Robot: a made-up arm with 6 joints.
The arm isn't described. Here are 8 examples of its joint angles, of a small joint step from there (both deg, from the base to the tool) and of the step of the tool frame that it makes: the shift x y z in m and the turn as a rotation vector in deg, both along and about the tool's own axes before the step.
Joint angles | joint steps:
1: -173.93 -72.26 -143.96 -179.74 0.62 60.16 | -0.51 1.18 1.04 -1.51 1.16 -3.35
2: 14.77 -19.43 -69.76 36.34 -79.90 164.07 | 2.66 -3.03 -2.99 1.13 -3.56 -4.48
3: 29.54 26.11 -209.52 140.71 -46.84 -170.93 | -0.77 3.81 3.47 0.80 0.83 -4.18
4: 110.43 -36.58 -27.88 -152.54 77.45 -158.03 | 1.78 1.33 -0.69 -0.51 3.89 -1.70
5: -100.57 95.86 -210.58 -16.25 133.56 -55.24 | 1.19 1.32 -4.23 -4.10 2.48 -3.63
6: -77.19 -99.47 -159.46 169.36 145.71 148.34 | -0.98 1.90 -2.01 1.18 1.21 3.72
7: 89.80 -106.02 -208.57 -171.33 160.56 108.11 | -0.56 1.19 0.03 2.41 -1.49 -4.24
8: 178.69 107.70 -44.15 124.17 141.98 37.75 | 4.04 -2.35 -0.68 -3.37 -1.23 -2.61
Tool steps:
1: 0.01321 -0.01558 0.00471 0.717 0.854 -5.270
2: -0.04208 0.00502 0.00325 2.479 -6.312 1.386
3: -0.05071 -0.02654 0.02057 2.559 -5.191 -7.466
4: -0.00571 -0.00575 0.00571 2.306 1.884 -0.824
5: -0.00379 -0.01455 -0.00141 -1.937 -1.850 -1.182
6: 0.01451 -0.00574 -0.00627 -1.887 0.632 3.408
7: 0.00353 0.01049 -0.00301 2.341 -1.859 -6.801
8: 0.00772 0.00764 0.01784 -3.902 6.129 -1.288
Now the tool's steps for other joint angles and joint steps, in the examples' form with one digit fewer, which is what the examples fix.
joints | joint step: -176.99 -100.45 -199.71 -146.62 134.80 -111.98 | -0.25 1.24 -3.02 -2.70 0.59 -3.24
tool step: -0.0030 -0.0093 0.0061 2.23 -0.14 -0.62
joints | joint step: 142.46 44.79 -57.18 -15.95 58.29 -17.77 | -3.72 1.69 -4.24 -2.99 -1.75 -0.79
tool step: 0.0028 0.0392 -0.0052 -1.54 3.62 0.90
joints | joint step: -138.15 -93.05 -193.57 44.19 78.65 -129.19 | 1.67 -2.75 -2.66 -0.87 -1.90 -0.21
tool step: 0.0048 0.0250 -0.0511 -4.81 -5.01 -3.06
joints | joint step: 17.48 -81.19 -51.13 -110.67 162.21 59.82 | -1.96 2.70 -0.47 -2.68 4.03 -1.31
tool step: 0.0027 0.0091 -0.0175 -5.76 0.76 1.80
